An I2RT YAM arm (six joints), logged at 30 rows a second.
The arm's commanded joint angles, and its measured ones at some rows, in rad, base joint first. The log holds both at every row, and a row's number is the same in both.
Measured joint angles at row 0:
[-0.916, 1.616, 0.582, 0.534, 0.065, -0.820]
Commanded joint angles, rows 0 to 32:
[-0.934, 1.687, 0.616, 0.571, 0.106, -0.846]
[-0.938, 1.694, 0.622, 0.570, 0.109, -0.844]
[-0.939, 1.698, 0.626, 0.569, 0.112, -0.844]
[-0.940, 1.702, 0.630, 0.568, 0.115, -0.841]
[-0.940, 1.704, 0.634, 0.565, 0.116, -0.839]
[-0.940, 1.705, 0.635, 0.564, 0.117, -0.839]
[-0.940, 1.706, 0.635, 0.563, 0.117, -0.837]
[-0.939, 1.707, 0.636, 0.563, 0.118, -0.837]
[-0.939, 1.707, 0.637, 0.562, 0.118, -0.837]
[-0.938, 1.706, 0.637, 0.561, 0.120, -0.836]
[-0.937, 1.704, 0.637, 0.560, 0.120, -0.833]
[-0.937, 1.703, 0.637, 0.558, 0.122, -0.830]
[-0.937, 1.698, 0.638, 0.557, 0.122, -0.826]
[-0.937, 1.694, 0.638, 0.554, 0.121, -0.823]
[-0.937, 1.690, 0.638, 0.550, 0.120, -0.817]
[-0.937, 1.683, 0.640, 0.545, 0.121, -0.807]
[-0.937, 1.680, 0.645, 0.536, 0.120, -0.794]
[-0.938, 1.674, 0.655, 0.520, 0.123, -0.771]
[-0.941, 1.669, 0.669, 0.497, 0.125, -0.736]
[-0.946, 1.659, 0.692, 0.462, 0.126, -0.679]
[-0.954, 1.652, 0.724, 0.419, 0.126, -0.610]
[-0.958, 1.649, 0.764, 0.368, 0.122, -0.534]
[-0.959, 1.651, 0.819, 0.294, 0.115, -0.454]
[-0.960, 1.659, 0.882, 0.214, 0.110, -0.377]
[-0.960, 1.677, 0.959, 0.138, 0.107, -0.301]
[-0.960, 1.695, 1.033, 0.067, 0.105, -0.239]
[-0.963, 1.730, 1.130, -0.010, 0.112, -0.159]
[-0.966, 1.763, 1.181, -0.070, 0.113, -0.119]
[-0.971, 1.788, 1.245, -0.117, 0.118, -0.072]
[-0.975, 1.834, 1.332, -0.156, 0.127, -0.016]
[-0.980, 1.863, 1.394, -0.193, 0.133, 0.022]
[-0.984, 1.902, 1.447, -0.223, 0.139, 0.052]
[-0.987, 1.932, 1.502, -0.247, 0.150, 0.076]
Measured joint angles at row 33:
[-0.966, 1.810, 1.350, 0.006, 0.121, -0.171]
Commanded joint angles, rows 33 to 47:
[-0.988, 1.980, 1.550, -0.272, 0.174, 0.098]
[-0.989, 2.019, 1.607, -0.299, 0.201, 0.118]
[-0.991, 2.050, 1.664, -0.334, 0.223, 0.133]
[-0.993, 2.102, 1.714, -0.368, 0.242, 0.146]
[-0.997, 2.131, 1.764, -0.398, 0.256, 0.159]
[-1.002, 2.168, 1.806, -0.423, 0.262, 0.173]
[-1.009, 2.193, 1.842, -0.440, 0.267, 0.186]
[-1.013, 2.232, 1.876, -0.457, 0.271, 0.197]
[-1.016, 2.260, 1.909, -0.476, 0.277, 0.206]
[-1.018, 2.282, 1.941, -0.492, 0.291, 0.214]
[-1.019, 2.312, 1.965, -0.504, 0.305, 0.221]
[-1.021, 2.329, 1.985, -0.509, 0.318, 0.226]
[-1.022, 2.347, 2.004, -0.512, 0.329, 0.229]
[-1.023, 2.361, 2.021, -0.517, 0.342, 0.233]
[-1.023, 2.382, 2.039, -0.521, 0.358, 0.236]
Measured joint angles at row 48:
[-1.015, 2.335, 1.961, -0.440, 0.280, 0.184]
